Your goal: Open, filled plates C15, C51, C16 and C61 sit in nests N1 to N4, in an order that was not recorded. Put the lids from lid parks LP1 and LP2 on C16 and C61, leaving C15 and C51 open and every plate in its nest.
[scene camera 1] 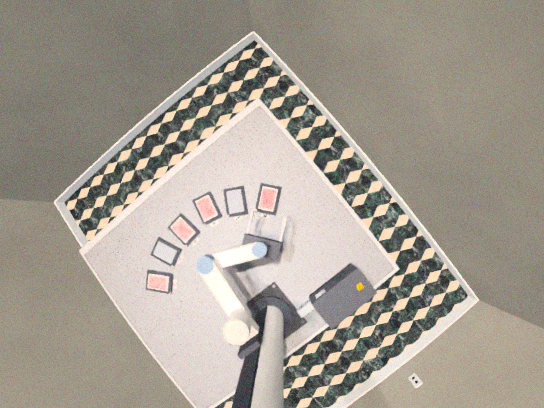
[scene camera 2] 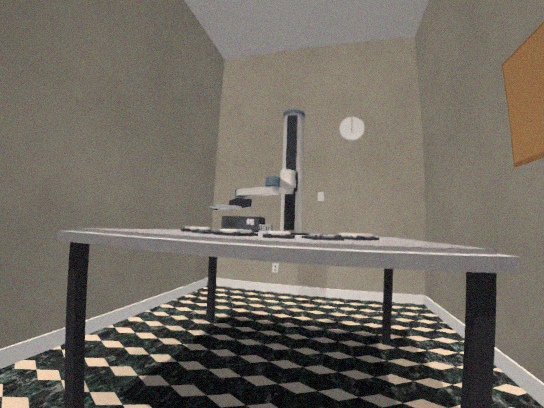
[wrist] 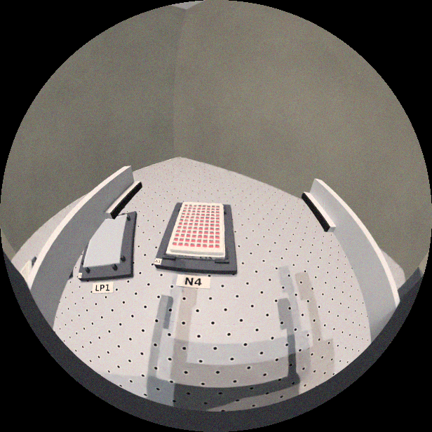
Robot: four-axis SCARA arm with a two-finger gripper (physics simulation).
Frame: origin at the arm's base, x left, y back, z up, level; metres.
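Seen in the pictures: gripper, fingertip midpoint: [scene camera 1: 269, 214] [scene camera 2: 212, 206]; arm's base, origin of the base link: [scene camera 1: 270, 316].
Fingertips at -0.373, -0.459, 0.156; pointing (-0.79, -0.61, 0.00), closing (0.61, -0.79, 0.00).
Offsets run from my fingertips to a thing's top centre, as dx, dy, dz. "spot": to the spot under its first point.
Four open plates with pink-red wells sit in dark nests: N4's plate {-0.041, -0.074, -0.117} [scene camera 1: 268, 199] [wrist: 198, 229], N3's {+0.266, -0.255, -0.117} [scene camera 1: 207, 208], N2's {+0.454, -0.245, -0.117} [scene camera 1: 183, 229] and N1's {+0.769, -0.100, -0.117} [scene camera 1: 159, 282]. No plate code is readable. A pale grey lid {+0.112, -0.181, -0.125} [scene camera 1: 235, 201] [wrist: 106, 242] lies in LP1, between N3 and N4, partly behind a finger in the wrist view. Another pale lid {+0.624, -0.212, -0.125} [scene camera 1: 166, 251] lies in LP2, between N1 and N2. My gripper [scene camera 1: 270, 217] [scene camera 2: 214, 207] [wrist: 224, 176] is open and empty, raised above the table on the arm-base side of N4 and facing it.
A dark grey box {spot: -0.030, +0.565, -0.028} [scene camera 1: 343, 296] [scene camera 2: 243, 222] with a yellow mark stands near the table edge, beside the arm's base [scene camera 1: 276, 309]. The arm's column [scene camera 2: 291, 150] rises behind the plates. The gripper's shadow falls on the perforated table top [wrist: 260, 305] before N4.
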